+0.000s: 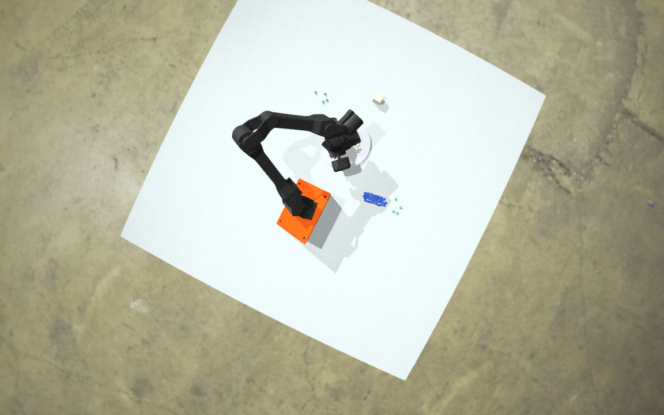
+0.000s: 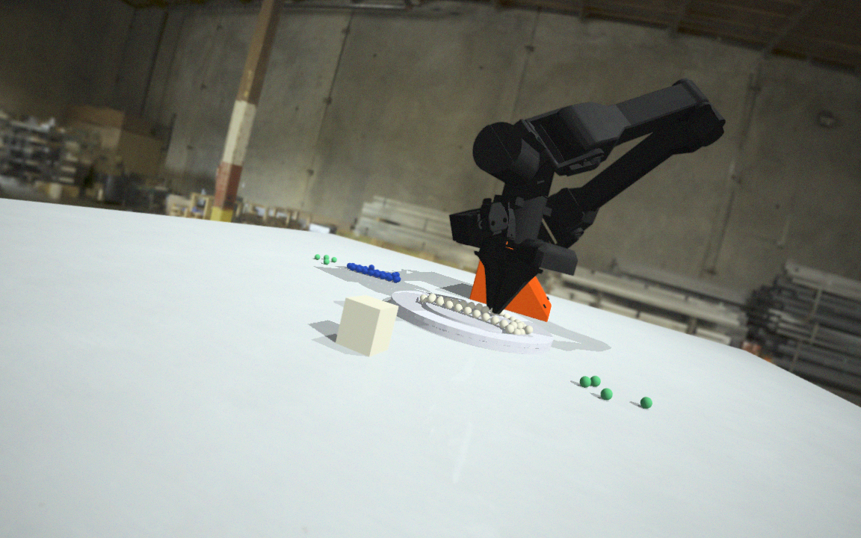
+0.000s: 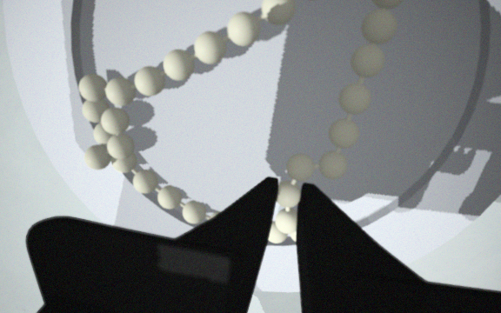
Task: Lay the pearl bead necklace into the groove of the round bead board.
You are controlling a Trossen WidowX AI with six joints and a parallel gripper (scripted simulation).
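The round bead board is 30 mm ahead of my gripper tip, 20 mm to the right of it and 10 mm below it. Round my gripper tip: cream cube 240 mm ahead, 90 mm to the right.
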